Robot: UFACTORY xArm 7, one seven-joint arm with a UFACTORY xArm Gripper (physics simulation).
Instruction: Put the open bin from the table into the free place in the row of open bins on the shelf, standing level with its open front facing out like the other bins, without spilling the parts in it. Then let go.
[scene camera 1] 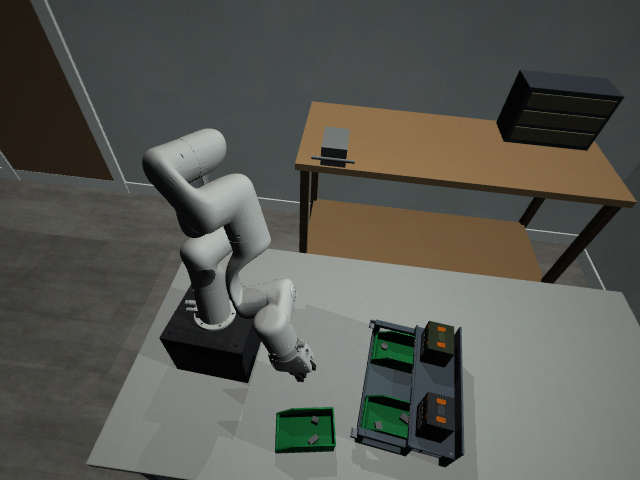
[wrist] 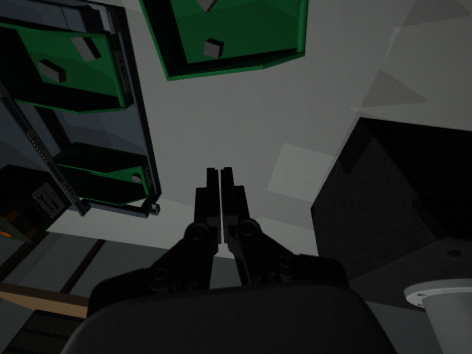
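Pixels of known places: gripper, fingertip midpoint: (scene camera 1: 301,376) (wrist: 219,182); arm's base at its link origin: (scene camera 1: 215,314) (wrist: 469,293).
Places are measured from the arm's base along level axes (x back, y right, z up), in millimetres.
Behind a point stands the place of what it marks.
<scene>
The open green bin (scene camera 1: 293,432) {x -274, y 261, z -201 mm} (wrist: 245,32) {x -294, y 241, z -202 mm} stands upright on the table, left of the shelf, with two small grey parts in it in scene camera 1. Its low open front faces left, away from the shelf. My gripper (scene camera 1: 300,378) {x -288, y 180, z 26 mm} (wrist: 219,182) {x -288, y 180, z 26 mm} is shut and empty, above the table and apart from the bin, on the robot base's side. The shelf (scene camera 1: 364,382) {x -488, y 98, z -183 mm} (wrist: 145,125) {x -487, y 102, z -194 mm} holds a far green bin (scene camera 1: 398,353) {x -610, y -20, z -196 mm} (wrist: 107,183) {x -637, y -52, z -176 mm} and a near green bin (scene camera 1: 387,419) {x -560, y 202, z -195 mm} (wrist: 75,85) {x -593, y 173, z -196 mm}, both with parts. The free place (scene camera 1: 388,383) {x -570, y 88, z -199 mm} (wrist: 95,127) {x -605, y 90, z -199 mm} lies between them.
Two dark boxes with orange marks (scene camera 1: 433,348) {x -672, y 45, z -8 mm} (scene camera 1: 431,423) {x -629, y 266, z 17 mm} stand on the shelf's right part. The black base block (scene camera 1: 206,356) {x 5, y 115, z -52 mm} (wrist: 370,200) {x -114, y 71, z -73 mm} is left of the gripper in scene camera 1. A wooden workbench (scene camera 1: 413,149) with a dark cabinet (scene camera 1: 560,105) stands behind the table.
</scene>
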